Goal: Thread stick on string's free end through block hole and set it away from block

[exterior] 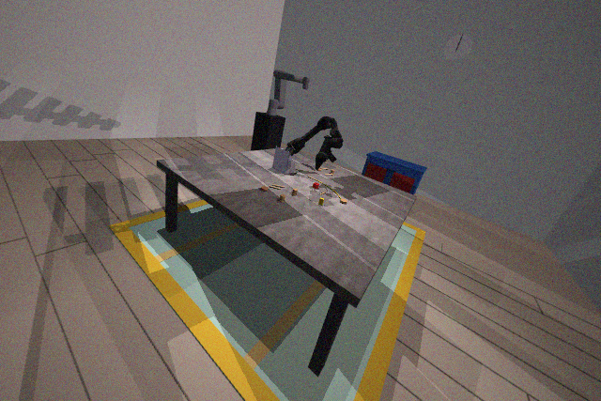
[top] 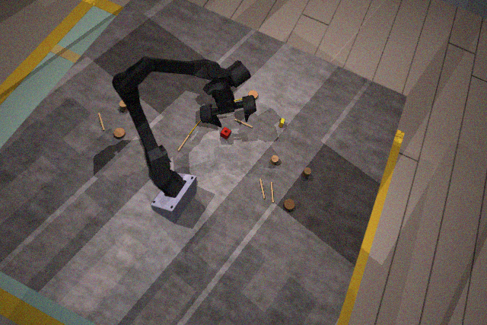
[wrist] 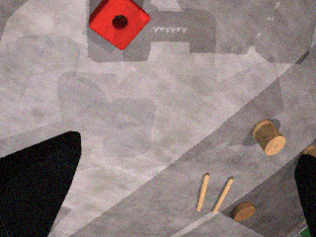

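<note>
My gripper tip is 1 cm short of the red block, 3 cm to the right of it and 12 cm above it. The rest, counted from my gripper tip: round wooden block 18 cm to the right, 11 cm below; then yellow block 16 cm ahead, 14 cm to the right, 11 cm below; then round wooden button 22 cm ahead, 2 cm to the left, 12 cm below.
</note>
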